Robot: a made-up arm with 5 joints.
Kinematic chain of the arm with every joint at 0, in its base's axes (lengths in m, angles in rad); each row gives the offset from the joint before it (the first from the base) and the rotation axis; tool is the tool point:
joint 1: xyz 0 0 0.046 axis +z
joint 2: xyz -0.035 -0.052 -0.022 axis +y
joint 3: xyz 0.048 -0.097 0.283 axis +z
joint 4: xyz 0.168 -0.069 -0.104 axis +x
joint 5: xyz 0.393 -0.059 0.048 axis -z
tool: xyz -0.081 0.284 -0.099
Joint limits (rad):
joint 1: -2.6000..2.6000
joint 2: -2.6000..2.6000
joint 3: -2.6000..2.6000
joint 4: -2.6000..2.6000
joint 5: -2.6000..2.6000
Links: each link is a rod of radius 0.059 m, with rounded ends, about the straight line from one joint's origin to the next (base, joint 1, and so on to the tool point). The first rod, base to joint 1, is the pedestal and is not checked.
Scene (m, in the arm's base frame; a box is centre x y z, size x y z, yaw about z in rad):
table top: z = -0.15
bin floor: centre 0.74 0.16 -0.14 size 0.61 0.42 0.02 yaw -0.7
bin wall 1: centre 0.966 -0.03 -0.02 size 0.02 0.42 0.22 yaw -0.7
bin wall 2: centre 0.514 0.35 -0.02 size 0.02 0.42 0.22 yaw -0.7
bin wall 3: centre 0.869 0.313 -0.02 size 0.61 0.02 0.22 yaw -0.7
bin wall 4: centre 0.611 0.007 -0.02 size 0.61 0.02 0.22 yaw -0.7
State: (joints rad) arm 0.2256 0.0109 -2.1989 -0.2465 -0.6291
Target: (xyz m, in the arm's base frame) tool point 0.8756 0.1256 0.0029
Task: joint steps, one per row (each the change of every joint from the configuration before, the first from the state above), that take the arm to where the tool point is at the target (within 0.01 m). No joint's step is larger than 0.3 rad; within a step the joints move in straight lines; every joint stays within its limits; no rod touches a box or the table.
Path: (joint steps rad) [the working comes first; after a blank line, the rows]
Joints at the target: 1.3402 0.4031 -1.3242 -0.0388 0.8660
Straight joint move there: touches bin wall 1, bin wall 4.

1: 0.1840 -0.0249 0.1599 0.0826 0.2648
2: 0.1840 -0.0249 0.1598 0.0825 0.2648
3: 0.1840 -0.0249 0.1599 0.0826 0.2648
4: 0.1840 -0.0249 0.1599 0.0825 0.2648
5: 0.1840 -0.0249 0.1598 0.0826 0.2648
6: 0.1840 -0.0248 0.1599 0.0825 0.2648
7: 0.0053 0.2707 -0.0423 -0.1438 -0.0469
8: 0.0053 0.2708 -0.0422 -0.1438 -0.0468

